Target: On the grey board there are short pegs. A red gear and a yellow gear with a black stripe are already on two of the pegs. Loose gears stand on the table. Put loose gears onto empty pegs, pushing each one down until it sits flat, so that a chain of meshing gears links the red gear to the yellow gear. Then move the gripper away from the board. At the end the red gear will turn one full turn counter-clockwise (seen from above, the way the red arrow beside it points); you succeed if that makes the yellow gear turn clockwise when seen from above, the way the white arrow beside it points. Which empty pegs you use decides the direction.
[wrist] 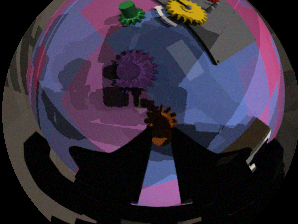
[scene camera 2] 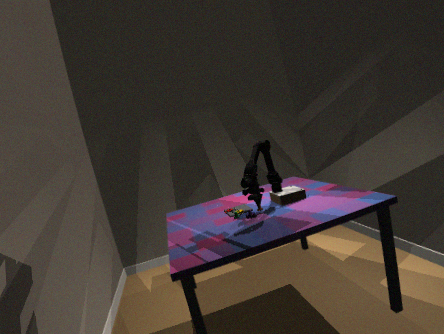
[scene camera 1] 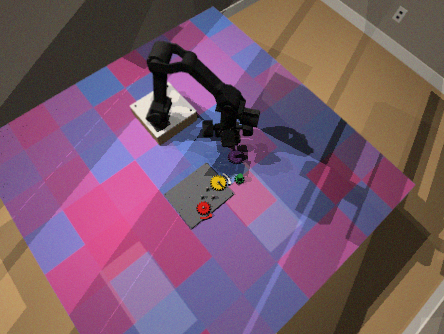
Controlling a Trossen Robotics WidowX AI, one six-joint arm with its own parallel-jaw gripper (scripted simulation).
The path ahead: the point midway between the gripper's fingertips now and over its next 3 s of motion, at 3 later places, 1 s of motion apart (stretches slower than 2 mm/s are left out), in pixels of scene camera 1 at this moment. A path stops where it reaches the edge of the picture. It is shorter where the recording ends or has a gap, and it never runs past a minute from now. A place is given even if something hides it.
My gripper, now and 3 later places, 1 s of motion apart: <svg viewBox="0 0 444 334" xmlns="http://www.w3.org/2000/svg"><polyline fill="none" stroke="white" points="226,138 227,126 226,129 224,148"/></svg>
